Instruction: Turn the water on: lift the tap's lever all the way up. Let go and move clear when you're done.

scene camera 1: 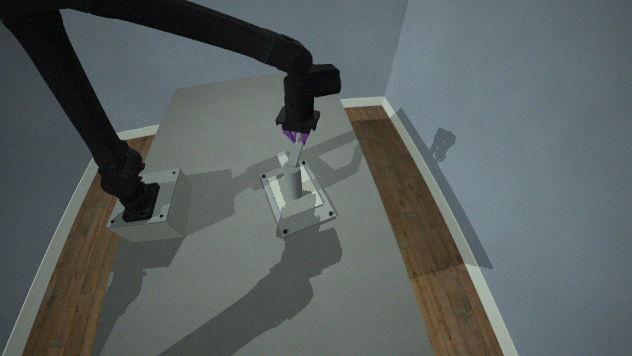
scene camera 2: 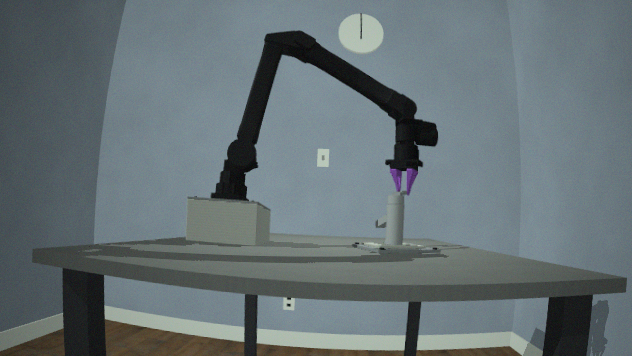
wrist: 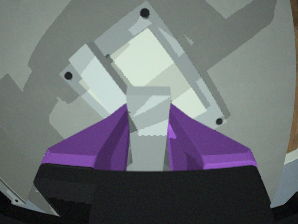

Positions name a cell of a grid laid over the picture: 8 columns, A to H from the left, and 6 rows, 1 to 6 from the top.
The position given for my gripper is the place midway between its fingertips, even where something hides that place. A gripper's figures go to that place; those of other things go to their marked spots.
Labels:
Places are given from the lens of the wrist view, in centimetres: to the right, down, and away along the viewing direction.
my gripper (wrist: D3): 0, 0, 13
lever (wrist: D3): 0, 0, 11

